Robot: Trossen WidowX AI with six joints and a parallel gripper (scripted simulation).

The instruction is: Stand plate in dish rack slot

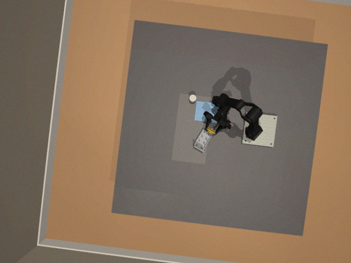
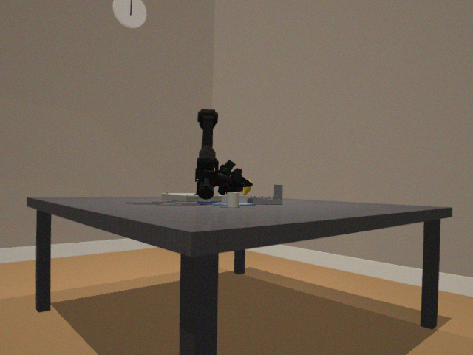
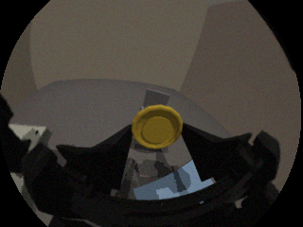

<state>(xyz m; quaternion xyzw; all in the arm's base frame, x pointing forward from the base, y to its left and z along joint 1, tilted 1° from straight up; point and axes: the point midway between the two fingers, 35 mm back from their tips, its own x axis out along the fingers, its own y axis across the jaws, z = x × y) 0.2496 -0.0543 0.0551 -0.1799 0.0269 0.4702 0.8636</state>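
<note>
The grey dish rack lies 5 cm ahead of my gripper tip, 5 cm to the left of it and 4 cm below it. The rest, counted from my gripper tip: blue mat 13 cm to the right, 6 cm below; then yellow plate 1 cm to the right; then white cup 9 cm ahead, 22 cm to the right, 4 cm below.
</note>
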